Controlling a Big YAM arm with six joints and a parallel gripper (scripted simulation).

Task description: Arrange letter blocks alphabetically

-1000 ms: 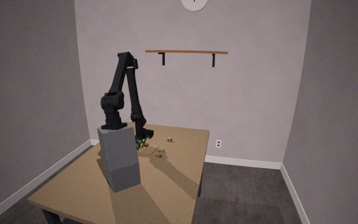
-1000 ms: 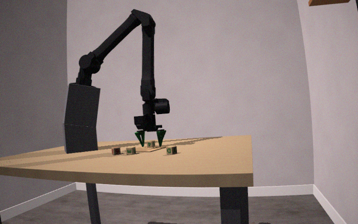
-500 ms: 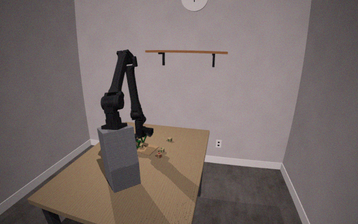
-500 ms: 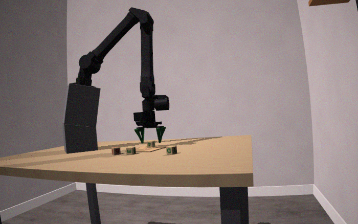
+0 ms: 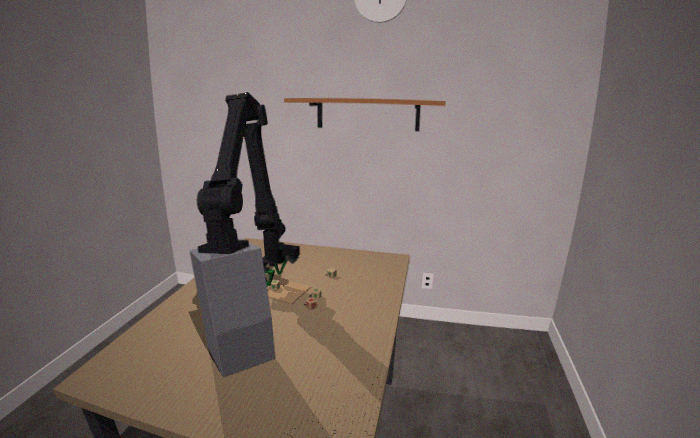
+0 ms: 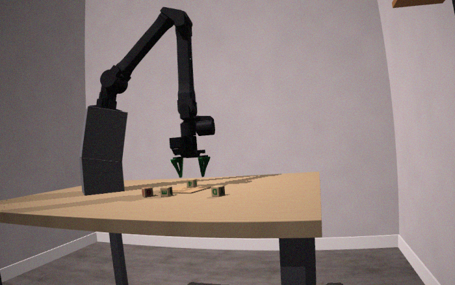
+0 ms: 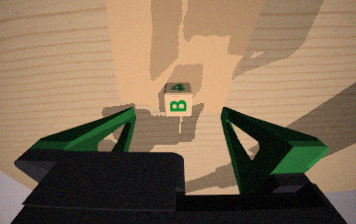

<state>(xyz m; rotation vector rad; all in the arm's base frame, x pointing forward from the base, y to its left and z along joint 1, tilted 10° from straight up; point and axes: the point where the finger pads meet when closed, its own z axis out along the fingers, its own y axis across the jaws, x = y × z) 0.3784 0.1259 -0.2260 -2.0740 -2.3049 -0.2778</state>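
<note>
My gripper is now 3 cm above the dark block. The rest, counted from my hand: pale mat: 5 cm to the right, 5 cm below, 1 cm ahead; green-lettered block: 20 cm ahead, 16 cm to the right, 3 cm below.
</note>
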